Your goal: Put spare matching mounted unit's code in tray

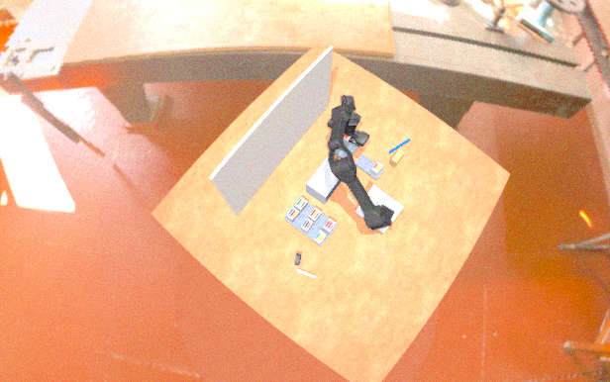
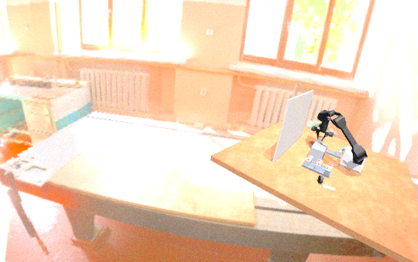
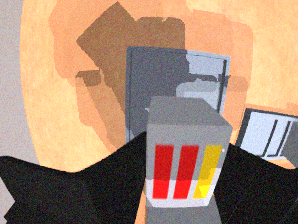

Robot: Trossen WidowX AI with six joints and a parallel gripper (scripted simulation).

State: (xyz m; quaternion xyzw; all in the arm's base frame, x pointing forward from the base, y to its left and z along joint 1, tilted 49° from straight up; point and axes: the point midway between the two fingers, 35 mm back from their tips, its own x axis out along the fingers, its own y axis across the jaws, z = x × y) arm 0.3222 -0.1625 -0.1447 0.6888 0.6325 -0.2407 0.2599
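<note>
The pale blue tray lies 1 cm behind my gripper tip, 1 cm to the left of it and 6 cm below it. Round my gripper tip: grey mounted unit: 3 cm behind, 22 cm to the left, 1 cm below; then grey spare: 2 cm above; then wooden block: 24 cm behind, 7 cm to the right, 4 cm below.
</note>
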